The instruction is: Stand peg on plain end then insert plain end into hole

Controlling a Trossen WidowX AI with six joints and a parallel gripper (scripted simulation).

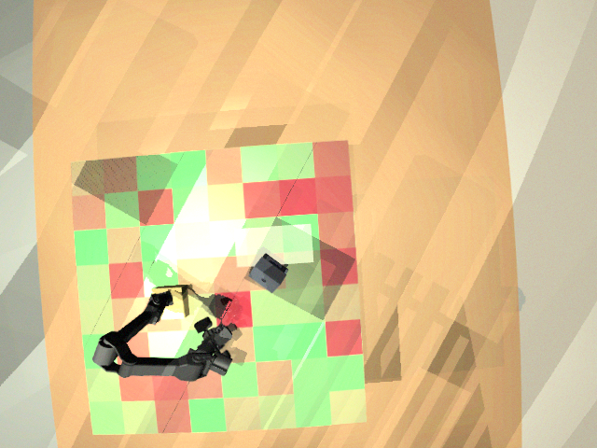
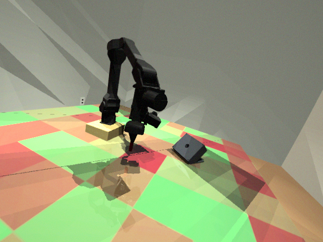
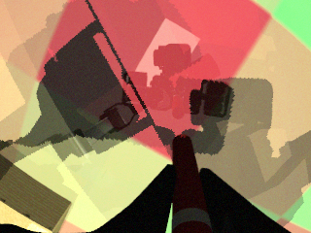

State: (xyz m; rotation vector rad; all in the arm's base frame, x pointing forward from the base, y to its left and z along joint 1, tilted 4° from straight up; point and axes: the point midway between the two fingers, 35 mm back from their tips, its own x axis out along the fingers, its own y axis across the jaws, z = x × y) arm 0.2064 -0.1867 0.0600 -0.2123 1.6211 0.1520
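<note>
Now: the grey sloped panel 250 mm ahead of my gripper tip, 170 mm to the left of it and 40 mm below it. Round my gripper tip: red peg (20 mm above).
</note>
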